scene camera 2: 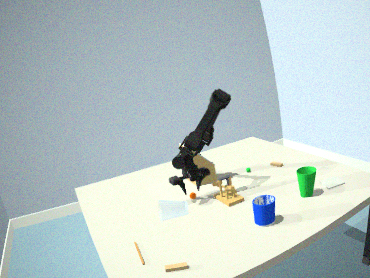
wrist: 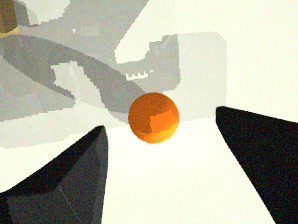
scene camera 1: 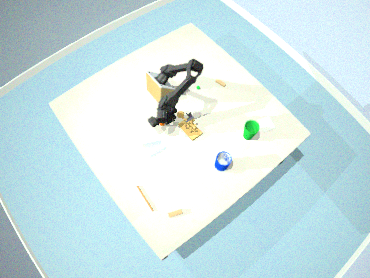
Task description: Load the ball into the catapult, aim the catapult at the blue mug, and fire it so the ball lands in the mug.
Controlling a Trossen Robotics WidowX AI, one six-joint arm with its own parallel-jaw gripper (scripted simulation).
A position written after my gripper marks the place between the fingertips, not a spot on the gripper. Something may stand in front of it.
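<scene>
Orange ball (wrist: 153,117) visible; my gripper (wrist: 162,123) open, holding nothing.
</scene>
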